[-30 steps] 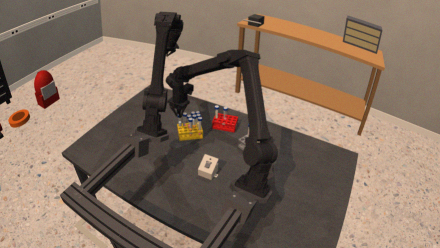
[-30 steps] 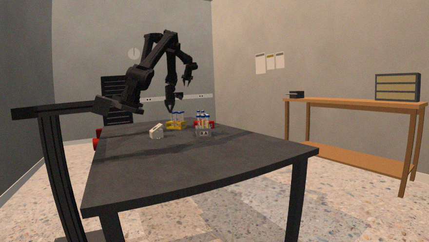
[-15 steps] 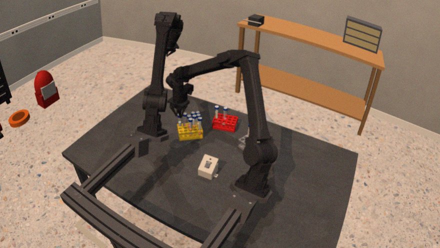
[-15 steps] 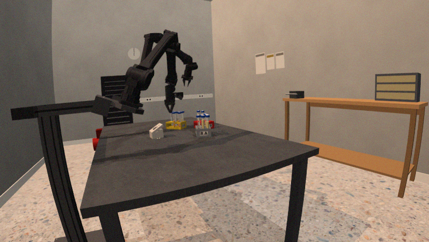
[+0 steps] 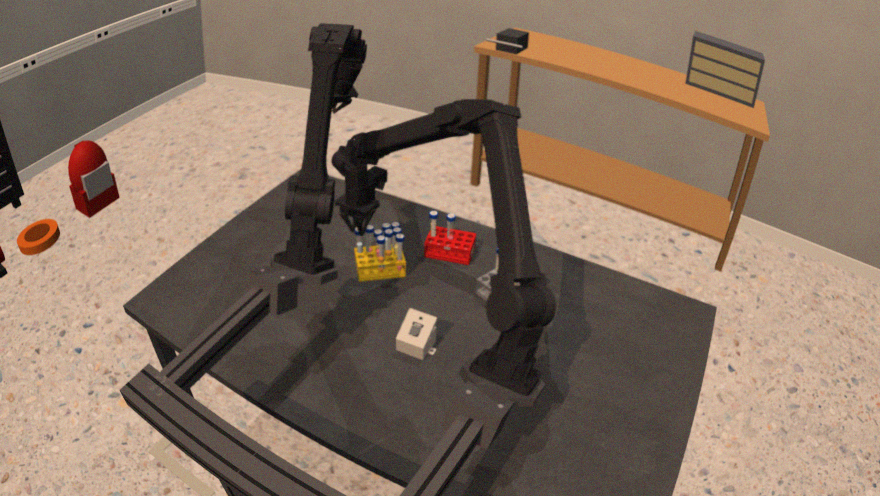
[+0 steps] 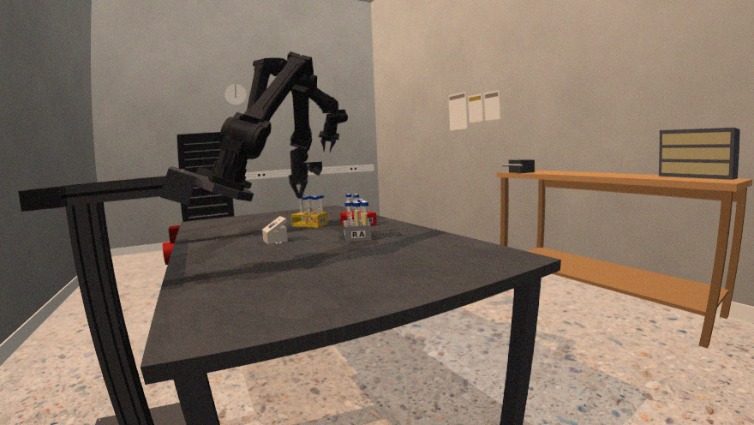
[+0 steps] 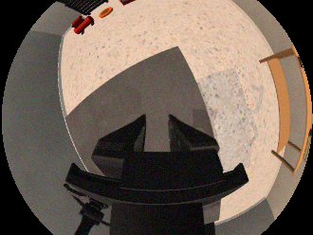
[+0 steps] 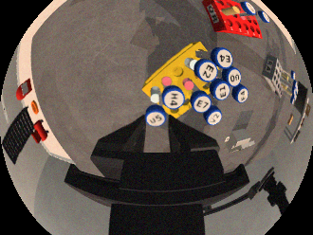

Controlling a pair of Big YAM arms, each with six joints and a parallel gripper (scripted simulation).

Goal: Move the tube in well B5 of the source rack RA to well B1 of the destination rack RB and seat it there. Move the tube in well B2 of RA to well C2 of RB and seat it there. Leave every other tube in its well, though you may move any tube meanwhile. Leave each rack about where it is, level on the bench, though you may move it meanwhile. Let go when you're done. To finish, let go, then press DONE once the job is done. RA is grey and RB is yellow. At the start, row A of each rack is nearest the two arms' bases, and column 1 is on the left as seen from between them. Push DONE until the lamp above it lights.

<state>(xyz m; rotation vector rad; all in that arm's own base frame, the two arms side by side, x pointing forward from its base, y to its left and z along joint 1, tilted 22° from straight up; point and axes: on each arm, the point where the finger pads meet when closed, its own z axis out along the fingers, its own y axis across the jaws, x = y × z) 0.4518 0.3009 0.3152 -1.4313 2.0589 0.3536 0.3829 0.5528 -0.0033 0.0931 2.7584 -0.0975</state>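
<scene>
Right now my right hand is 210 mm short of the red rack, 150 mm to the left of it and 100 mm above it.
</scene>
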